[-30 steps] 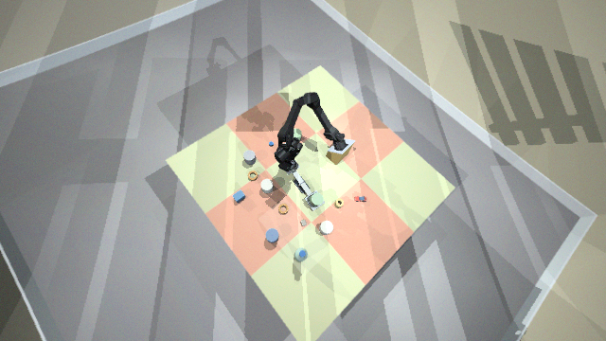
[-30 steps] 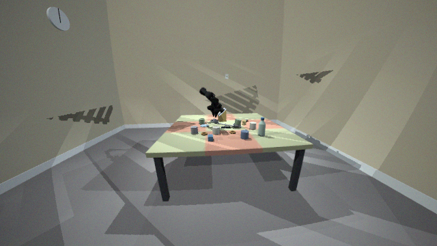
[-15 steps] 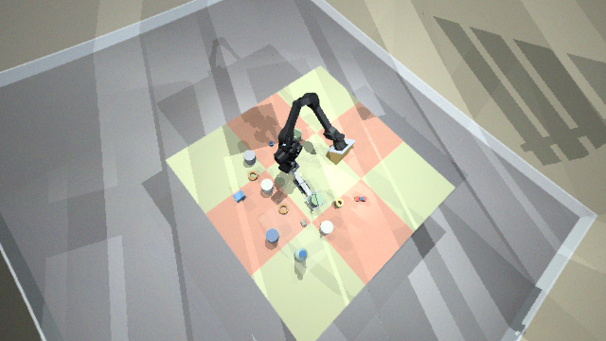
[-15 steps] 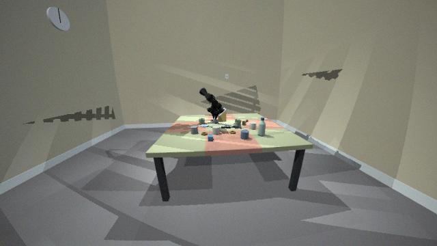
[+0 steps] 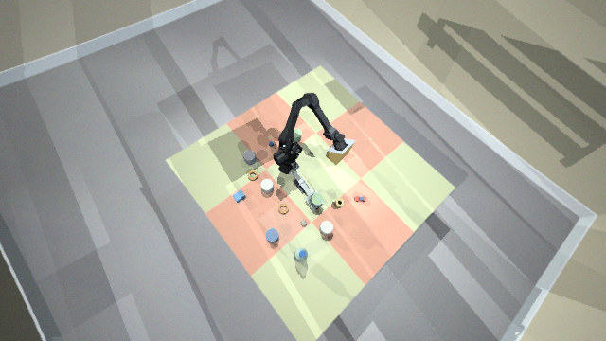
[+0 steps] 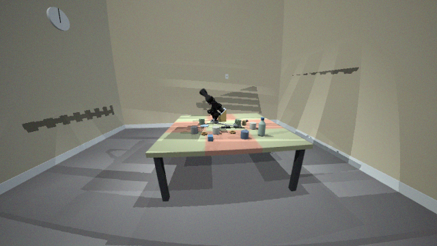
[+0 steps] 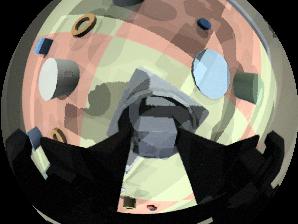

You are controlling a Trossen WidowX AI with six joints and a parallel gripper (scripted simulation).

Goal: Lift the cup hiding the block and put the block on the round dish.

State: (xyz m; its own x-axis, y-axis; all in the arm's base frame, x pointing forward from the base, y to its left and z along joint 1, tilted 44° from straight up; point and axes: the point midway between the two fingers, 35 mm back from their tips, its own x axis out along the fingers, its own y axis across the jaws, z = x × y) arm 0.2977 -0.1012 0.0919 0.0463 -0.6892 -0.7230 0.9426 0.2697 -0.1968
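Now: the pale blue round dish 9 cm behind my gripper tip, 11 cm to the right of it and 8 cm below it. The rest, counted from my gripper tip: blue cube: 34 cm ahead, 7 cm to the right, 6 cm below; then grey cylinder: 14 cm ahead, 20 cm to the right, 5 cm below; then grey block: right at my gripper tip.
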